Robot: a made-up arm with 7 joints.
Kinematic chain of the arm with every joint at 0, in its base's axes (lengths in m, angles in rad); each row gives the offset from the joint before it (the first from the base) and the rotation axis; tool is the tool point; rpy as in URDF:
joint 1: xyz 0 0 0.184 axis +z
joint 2: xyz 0 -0.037 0.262 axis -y
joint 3: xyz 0 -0.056 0.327 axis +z
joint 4: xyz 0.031 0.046 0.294 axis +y
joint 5: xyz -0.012 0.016 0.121 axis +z
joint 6: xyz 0 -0.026 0.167 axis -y
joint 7: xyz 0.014 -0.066 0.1 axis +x
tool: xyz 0 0 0 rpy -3.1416 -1.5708 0
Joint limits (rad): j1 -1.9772..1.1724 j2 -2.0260..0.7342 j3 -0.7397..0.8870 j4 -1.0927..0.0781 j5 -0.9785..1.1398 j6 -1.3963..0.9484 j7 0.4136..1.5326
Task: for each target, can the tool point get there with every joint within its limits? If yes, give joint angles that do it. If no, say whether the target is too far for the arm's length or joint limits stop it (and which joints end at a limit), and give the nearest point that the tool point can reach.
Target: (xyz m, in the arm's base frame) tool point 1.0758 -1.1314 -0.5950
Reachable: no: too far | nearest point 0.5988 -0.6298 -0.0953 | short by 0.854 m
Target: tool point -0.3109 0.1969 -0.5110
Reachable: no: joint limits stop it (at a limit: joint 1, joint 2, joint 4, joint 5, joint 6) | nearest point 0.2801 0.6770 -0.1109 | short by 0.860 m
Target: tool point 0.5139 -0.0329 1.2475
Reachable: yes | joints -0.1065 -0.4883 0.6731 -0.0509 0.6108 -1.0820 0.8073
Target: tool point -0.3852 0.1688 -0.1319
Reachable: no: joint limits stop it (at a limit: joint 1, joint 2, joint 3, joint 4, joint 6) | nearest point -0.4352 -0.6086 -0.1122 | short by 0.779 m
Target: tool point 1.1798 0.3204 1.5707
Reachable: no: too far | nearest point 0.7277 0.1976 1.1397 | short by 0.637 m
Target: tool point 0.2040 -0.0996 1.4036
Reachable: yes | joints -0.1447 -0.2544 -0.4070 -0.4534 0.4230 -0.7154 0.9593
